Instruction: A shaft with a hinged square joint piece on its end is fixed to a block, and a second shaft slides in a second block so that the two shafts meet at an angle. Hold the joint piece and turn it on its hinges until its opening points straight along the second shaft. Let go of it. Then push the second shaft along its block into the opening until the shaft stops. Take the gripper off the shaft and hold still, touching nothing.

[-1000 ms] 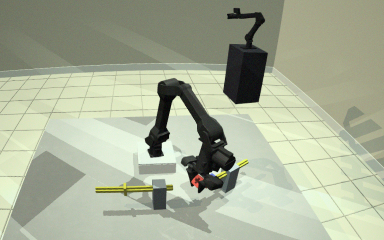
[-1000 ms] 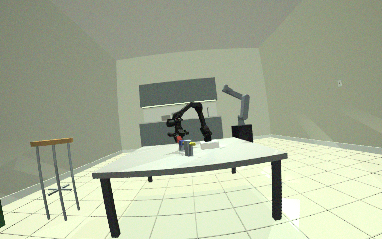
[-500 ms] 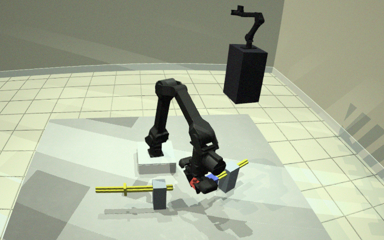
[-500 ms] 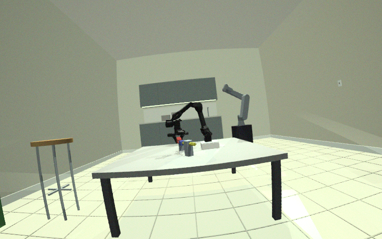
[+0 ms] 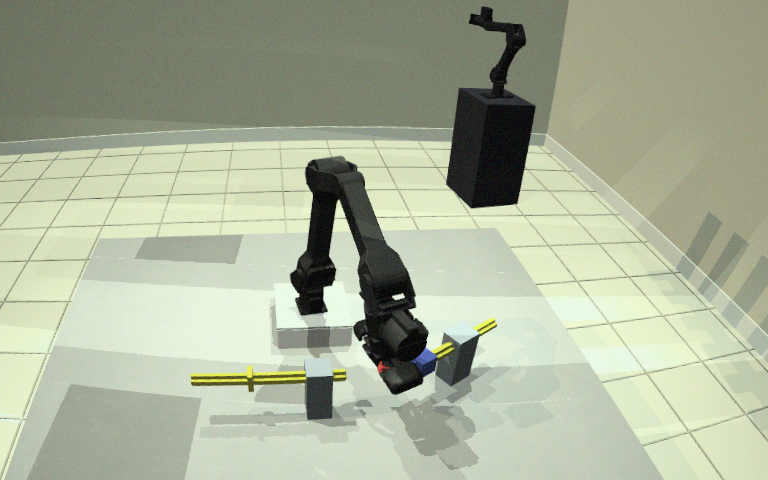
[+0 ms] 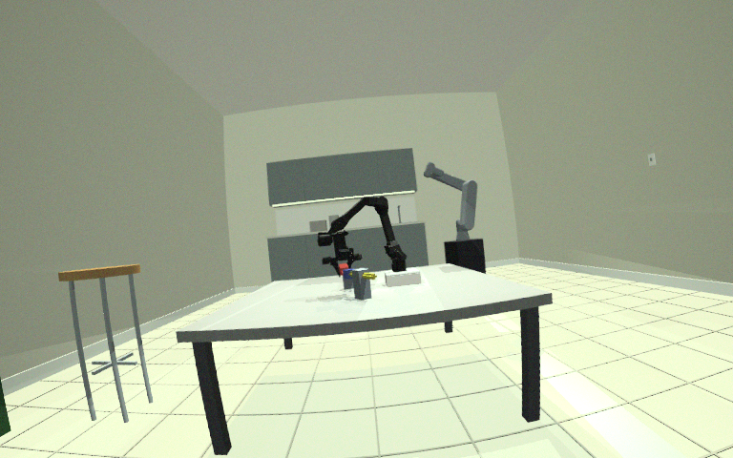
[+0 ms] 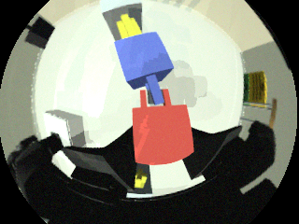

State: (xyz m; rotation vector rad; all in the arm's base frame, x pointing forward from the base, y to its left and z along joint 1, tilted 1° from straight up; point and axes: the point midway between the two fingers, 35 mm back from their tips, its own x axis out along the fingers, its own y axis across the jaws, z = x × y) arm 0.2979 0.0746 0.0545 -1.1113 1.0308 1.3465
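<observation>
The red square joint piece lies 10 mm to the left of my gripper tip and 30 mm above it.
</observation>
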